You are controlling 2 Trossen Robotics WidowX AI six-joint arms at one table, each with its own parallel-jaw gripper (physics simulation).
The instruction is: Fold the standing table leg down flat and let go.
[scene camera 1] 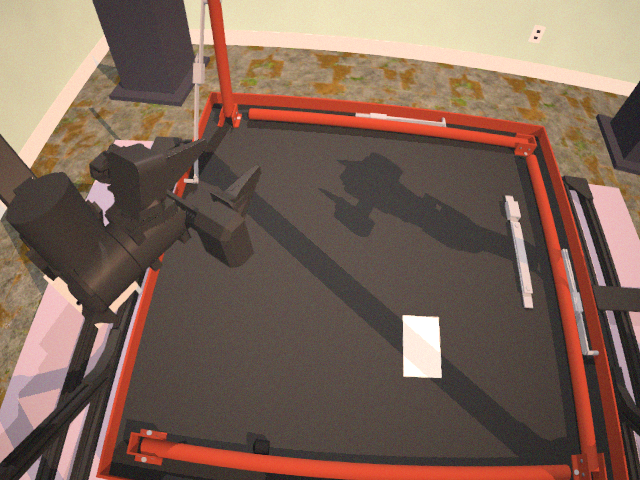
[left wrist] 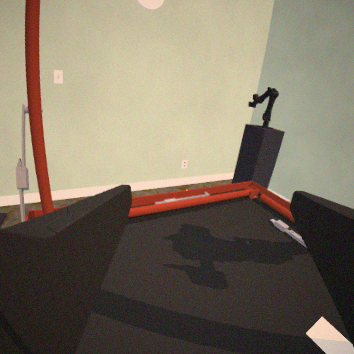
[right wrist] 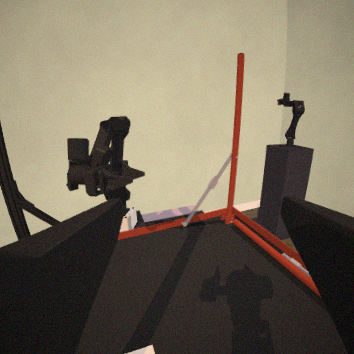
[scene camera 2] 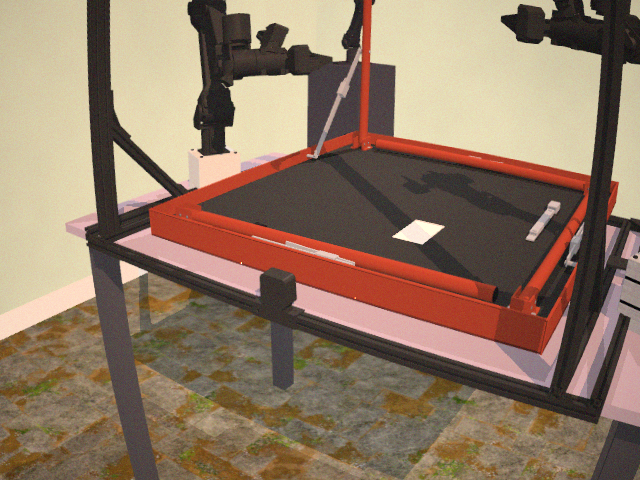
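Seen in the pictures: left gripper, fingertip midpoint: (scene camera 1: 231,154) (left wrist: 212,196) (right wrist: 138,176) (scene camera 2: 323,59); right gripper, fingertip midpoint: (right wrist: 202,205) (scene camera 2: 515,20); left arm's base, link origin: (scene camera 2: 213,151).
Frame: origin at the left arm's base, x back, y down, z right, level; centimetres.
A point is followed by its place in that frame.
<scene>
The red table leg (scene camera 1: 221,56) {z -44.0, x 6.1, y -11.5 cm} (scene camera 2: 365,77) {z -44.3, x 6.0, y -15.0 cm} (left wrist: 34,100) {z -44.2, x 6.4, y -24.0 cm} (right wrist: 238,125) {z -45.9, x 6.2, y -33.7 cm} stands upright at the back-left corner of the red-framed table. Its thin grey brace (scene camera 1: 198,73) {z -36.6, x 4.8, y -12.5 cm} (scene camera 2: 342,87) {z -36.7, x 4.8, y -12.6 cm} (left wrist: 22,175) {z -36.7, x 4.8, y -12.7 cm} (right wrist: 213,182) {z -37.6, x 4.8, y -12.3 cm} slants down to the frame's side rail. My left gripper (scene camera 1: 231,155) {z -17.7, x -21.2, y -22.6 cm} (scene camera 2: 321,59) {z -17.7, x -21.2, y -22.6 cm} (left wrist: 212,196) {z -17.7, x -21.2, y -22.6 cm} is open and empty, above the panel near the brace and apart from the leg. In the left wrist view the leg is at the far left, beyond the left-hand finger. My right gripper (scene camera 2: 509,20) {z -35.2, x -59.4, y -34.0 cm} (right wrist: 202,205) {z -35.2, x -59.4, y -34.0 cm} is open and empty, high at the right, far from the leg.
Red legs (scene camera 1: 382,124) {z -59.4, x -22.4, y 2.4 cm} (scene camera 1: 558,268) {z -47.7, x -65.8, y 3.2 cm} (scene camera 1: 356,465) {z -1.5, x -50.6, y 4.4 cm} lie flat along three sides. A white card (scene camera 1: 421,346) {z -22.5, x -50.2, y 6.3 cm} (scene camera 2: 418,231) {z -22.5, x -50.2, y 6.3 cm} and a pale bar (scene camera 1: 520,258) {z -46.6, x -58.9, y 4.7 cm} (scene camera 2: 541,223) {z -45.6, x -60.3, y 4.7 cm} lie on the dark panel. A black post (scene camera 2: 589,206) {z -10.0, x -97.8, y -15.0 cm} rises at the right in scene camera 2.
</scene>
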